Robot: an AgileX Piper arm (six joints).
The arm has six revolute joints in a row. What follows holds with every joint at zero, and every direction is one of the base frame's. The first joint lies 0.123 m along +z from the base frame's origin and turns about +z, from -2.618 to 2.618 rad. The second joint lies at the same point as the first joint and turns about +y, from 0 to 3.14 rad. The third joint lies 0.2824 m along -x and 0.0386 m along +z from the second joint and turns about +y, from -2.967 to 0 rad. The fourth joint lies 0.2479 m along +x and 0.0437 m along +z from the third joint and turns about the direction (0.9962, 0, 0.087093), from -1.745 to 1.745 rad. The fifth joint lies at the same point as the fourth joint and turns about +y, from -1.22 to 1.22 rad. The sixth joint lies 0.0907 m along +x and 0.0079 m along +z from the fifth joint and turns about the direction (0.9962, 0, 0.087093), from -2.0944 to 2.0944 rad. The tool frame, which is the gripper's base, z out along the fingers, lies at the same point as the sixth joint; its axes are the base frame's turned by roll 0, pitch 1.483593 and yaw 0 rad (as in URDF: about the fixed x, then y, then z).
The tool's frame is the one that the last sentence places.
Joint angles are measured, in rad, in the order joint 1, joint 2, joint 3, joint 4, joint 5, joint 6. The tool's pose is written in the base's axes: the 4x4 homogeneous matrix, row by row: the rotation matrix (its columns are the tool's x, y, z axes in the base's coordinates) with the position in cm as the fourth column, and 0 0 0 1 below. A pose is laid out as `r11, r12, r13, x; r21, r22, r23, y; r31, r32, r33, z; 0, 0, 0, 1`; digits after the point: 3 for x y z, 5 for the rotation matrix.
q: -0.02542 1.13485 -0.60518 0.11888 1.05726 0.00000
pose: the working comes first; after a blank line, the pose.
Where each joint sits with the arm in this pose, in the base's axes (m; each line is computed from the numbers above, not from the rounded line before):
joint 1: 0.0000 0.0000 0.1230
joint 2: 0.0000 0.0000 0.1230
joint 3: -0.0842 0.0021 0.3953
joint 4: 0.1517 -0.0039 0.3077
joint 5: 0.1517 -0.0039 0.3077
joint 6: 0.1586 0.0054 0.2174
the tool: 0.1586 0.0054 0.2174

-0.99419, 0.07600, 0.07624, 15.862; 0.08356, 0.99133, 0.10140, 0.538; -0.06788, 0.10718, -0.99192, 21.744; 0, 0, 0, 1
